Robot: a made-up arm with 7 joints. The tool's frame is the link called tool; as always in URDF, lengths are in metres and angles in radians.
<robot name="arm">
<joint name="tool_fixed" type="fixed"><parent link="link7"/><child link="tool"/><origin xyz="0 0 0" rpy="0 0 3.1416"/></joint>
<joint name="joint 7" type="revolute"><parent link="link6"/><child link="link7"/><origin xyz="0.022 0.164 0.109" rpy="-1.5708 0 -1.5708"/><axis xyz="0 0 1"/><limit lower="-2.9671" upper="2.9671" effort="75" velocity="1.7"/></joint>
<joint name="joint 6" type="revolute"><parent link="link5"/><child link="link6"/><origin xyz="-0.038 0 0.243" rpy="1.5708 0 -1.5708"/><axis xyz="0 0 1"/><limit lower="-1.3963" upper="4.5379" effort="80" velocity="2.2"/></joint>
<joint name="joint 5" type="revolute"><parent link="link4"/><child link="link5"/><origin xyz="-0.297 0.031 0.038" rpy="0 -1.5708 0"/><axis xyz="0 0 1"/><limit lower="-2.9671" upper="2.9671" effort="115" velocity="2.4"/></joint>
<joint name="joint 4" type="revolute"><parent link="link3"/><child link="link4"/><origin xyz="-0.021 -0.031 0.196" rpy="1.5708 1.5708 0"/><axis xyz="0 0 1"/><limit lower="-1.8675" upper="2.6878" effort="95" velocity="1.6"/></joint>
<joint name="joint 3" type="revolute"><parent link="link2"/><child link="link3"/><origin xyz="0 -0.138 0.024" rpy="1.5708 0 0"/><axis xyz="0 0 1"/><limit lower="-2.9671" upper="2.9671" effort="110" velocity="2.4"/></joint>
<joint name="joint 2" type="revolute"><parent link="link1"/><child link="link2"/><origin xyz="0 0.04 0.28" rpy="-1.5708 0 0"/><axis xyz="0 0 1"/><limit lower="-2.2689" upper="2.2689" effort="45" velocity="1.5"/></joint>
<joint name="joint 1" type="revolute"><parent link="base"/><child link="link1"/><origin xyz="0 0 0.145" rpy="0 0 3.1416"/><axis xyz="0 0 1"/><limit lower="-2.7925" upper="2.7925" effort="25" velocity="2"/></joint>
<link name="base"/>
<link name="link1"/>
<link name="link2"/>
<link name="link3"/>
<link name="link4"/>
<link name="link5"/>
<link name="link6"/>
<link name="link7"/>
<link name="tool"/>
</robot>
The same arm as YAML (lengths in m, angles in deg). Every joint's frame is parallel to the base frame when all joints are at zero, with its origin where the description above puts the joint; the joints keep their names.
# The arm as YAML. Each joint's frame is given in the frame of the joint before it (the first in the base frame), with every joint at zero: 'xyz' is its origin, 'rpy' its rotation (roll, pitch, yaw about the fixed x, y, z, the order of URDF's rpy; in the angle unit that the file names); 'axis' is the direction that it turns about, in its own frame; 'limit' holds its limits. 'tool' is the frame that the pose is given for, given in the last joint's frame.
units:
  length: m
  angle: deg
joints:
  - name: joint 1
    type: revolute
    origin:
      xyz: [0.0, 0.0, 0.145]
      rpy: [0.0, 0.0, 0.0]
    axis: [0.0, 0.0, 1.0]
    limit:
      lower: -160.0
      upper: 160.0
  - name: joint 2
    type: revolute
    origin:
      xyz: [0.0, -0.04, 0.28]
      rpy: [0.0, 0.0, 0.0]
    axis: [0.0, -1.0, 0.0]
    limit:
      lower: -130.0
      upper: 130.0
  - name: joint 3
    type: revolute
    origin:
      xyz: [0.0, -0.024, 0.138]
      rpy: [0.0, 0.0, 0.0]
    axis: [0.0, 0.0, 1.0]
    limit:
      lower: -170.0
      upper: 170.0
  - name: joint 4
    type: revolute
    origin:
      xyz: [0.021, 0.031, 0.196]
      rpy: [0.0, 0.0, 0.0]
    axis: [0.0, 1.0, 0.0]
    limit:
      lower: -107.0
      upper: 154.0
  - name: joint 5
    type: revolute
    origin:
      xyz: [-0.031, 0.038, 0.297]
      rpy: [0.0, 0.0, 0.0]
    axis: [0.0, 0.0, 1.0]
    limit:
      lower: -170.0
      upper: 170.0
  - name: joint 6
    type: revolute
    origin:
      xyz: [0.0, -0.038, 0.243]
      rpy: [0.0, 0.0, 0.0]
    axis: [0.0, -1.0, 0.0]
    limit:
      lower: -80.0
      upper: 260.0
  - name: joint 7
    type: revolute
    origin:
      xyz: [0.022, -0.109, 0.164]
      rpy: [0.0, 0.0, 0.0]
    axis: [1.0, 0.0, 0.0]
    limit:
      lower: -170.0
      upper: 170.0
tool:
  origin:
    xyz: [0.0, 0.0, 0.0]
    rpy: [-180.0, -90.0, 0.0]

